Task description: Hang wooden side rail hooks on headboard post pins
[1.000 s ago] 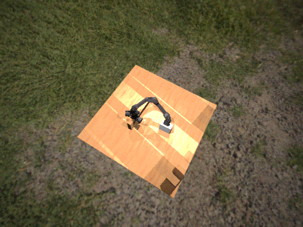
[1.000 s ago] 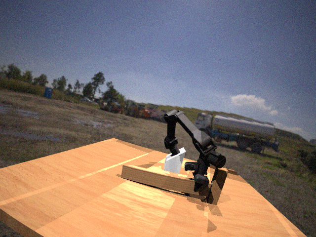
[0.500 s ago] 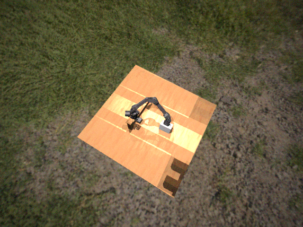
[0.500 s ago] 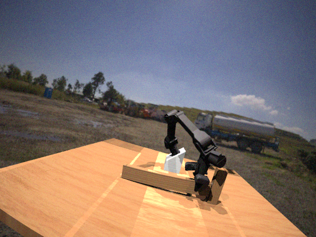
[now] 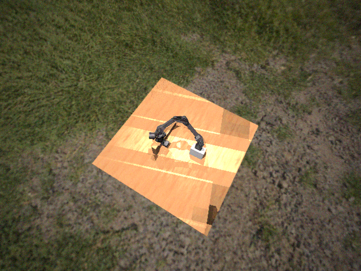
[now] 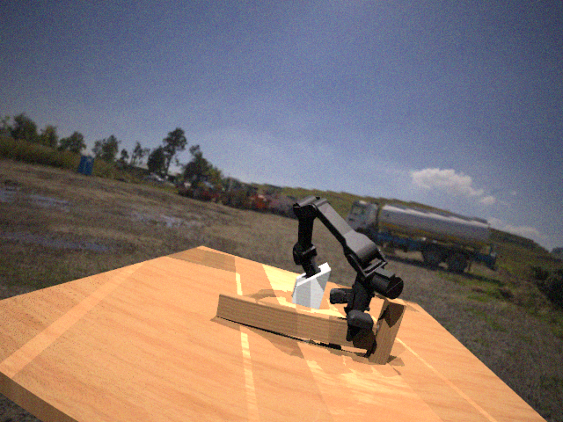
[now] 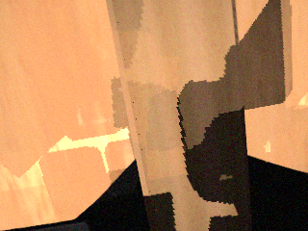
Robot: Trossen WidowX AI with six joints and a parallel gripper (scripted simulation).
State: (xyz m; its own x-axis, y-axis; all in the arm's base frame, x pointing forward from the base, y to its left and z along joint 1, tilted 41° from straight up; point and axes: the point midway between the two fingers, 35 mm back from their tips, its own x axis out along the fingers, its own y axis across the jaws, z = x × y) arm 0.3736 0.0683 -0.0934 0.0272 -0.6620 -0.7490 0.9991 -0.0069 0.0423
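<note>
My gripper tip is 10 cm to the right of the headboard post and 4 cm below it.
</note>
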